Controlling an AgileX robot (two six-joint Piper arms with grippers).
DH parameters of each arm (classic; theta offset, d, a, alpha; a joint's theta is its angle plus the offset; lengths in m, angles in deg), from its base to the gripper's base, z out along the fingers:
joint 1: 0 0.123 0 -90
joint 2: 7.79 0 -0.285 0
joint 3: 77.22 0 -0.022 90
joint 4: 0 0.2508 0 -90
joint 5: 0 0 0.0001 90
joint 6: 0 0.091 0 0
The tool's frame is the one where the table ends.
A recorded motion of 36 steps. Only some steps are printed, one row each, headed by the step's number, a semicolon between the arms.
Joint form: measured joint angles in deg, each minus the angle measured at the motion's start. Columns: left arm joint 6, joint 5, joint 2, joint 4, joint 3, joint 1; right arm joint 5, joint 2, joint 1, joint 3, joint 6, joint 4.
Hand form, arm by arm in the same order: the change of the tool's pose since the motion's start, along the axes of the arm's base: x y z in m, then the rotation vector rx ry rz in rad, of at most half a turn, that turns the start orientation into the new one. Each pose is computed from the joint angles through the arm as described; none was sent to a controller.
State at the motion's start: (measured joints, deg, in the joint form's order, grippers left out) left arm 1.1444 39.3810 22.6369 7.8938 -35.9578 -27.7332; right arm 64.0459 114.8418 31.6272 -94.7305 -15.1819 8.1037
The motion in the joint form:
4: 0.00 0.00 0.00 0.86 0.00 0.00; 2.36 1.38 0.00 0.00 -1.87 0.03
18: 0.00 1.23 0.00 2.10 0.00 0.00; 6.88 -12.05 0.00 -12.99 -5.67 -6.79
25: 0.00 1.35 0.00 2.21 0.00 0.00; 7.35 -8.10 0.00 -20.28 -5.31 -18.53
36: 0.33 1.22 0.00 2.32 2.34 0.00; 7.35 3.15 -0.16 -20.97 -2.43 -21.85
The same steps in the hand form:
4: 0.0004 0.0008 0.0001 0.0126 -0.0066 0.0047; -0.0012 -0.0004 -0.0106 -0.0344 0.0500 0.0374
18: 0.0004 0.0025 -0.0015 0.0397 0.0031 0.0147; -0.0216 -0.0246 0.1448 0.0402 -0.3553 0.1085
25: 0.0003 0.0026 -0.0016 0.0422 0.0041 0.0156; 0.0025 -0.0303 0.1550 -0.1167 -0.4936 0.0899
36: 0.0026 0.0015 -0.0143 0.0671 0.0353 0.0129; 0.0431 -0.0125 0.0754 -0.2413 -0.3547 0.0732

